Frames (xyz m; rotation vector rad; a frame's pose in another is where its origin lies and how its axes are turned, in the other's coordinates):
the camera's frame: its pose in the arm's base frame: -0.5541 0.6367 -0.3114 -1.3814 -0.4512 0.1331
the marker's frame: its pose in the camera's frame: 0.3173 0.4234 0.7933 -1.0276 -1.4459 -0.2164
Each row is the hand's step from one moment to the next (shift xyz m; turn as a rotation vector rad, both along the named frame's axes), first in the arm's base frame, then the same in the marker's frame.
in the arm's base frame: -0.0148 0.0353 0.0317 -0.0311 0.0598 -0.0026
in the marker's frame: 0.0260 -0.0294 -0.0305 0.0606 -0.0295 -0.0014
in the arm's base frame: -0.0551 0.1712 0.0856 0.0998 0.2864 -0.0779
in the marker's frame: 0.1440 -0.0968 -0.0978 0.2865 0.1094 -0.0634
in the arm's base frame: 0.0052 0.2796 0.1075 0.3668 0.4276 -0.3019
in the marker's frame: 0.2358 -0.0588 -0.1752 0.4608 0.4414 -0.0361
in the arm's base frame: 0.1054 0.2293 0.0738 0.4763 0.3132 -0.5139
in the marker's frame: 0.1883 0.0482 -0.1771 0.4021 0.6412 0.1272
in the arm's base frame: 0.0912 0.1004 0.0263 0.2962 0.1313 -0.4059
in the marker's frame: 0.0801 0.0639 -0.0927 0.2140 0.4414 0.1705
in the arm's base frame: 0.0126 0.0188 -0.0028 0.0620 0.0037 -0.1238
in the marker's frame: 0.0176 0.0115 -0.0088 0.0332 0.1113 0.0754
